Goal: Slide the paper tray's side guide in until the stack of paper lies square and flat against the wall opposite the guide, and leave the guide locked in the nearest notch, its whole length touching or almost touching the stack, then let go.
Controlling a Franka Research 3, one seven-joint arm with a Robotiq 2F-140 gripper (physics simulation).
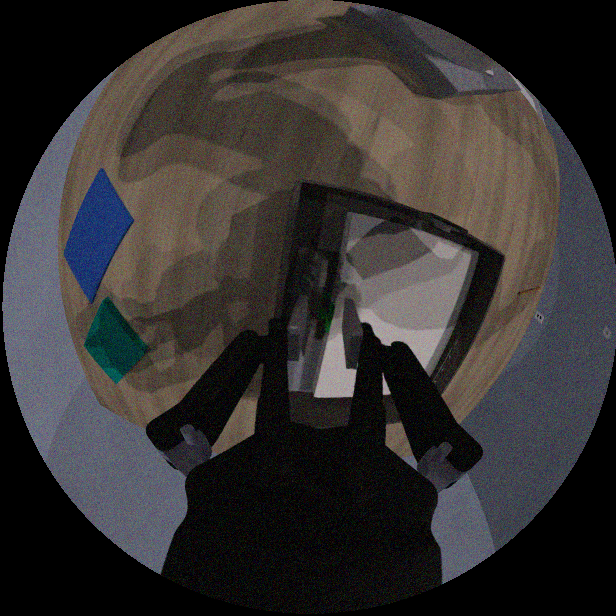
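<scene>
A black paper tray (390,287) lies on the wooden table, with a white stack of paper (410,298) inside it. The dark side guide (317,270) runs along the stack's left edge and carries a small green tab (325,314). My gripper (323,339) hangs low over the tray's near left part, one finger on each side of the green tab. The fingers are partly closed, and a gap shows between the right finger and the tab. The guide's near end is hidden by my fingers. The stack's right edge lies close to the tray's right wall.
A blue flat block (97,232) and a green flat block (113,340) lie at the table's left edge. A grey box-like object (476,77) sits at the far right rim. The table edge curves around close behind the tray's right side.
</scene>
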